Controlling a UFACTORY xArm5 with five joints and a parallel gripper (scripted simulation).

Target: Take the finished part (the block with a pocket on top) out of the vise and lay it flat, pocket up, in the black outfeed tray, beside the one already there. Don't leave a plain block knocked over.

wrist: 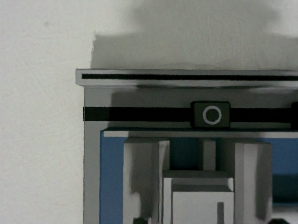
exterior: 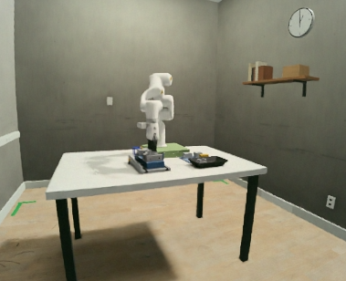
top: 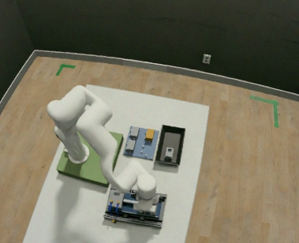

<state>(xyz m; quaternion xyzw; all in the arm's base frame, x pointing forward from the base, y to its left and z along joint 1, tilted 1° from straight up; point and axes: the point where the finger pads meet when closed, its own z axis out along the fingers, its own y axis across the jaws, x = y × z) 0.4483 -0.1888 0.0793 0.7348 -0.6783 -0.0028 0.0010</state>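
Now: the grey pocketed block 40 mm ahead of my hand, 330 mm to the left of it and 100 mm below it. Also, from my hand: blue plate: 130 mm behind, 370 mm to the left, 130 mm below; orange block: 100 mm behind, 420 mm to the left, 110 mm below.
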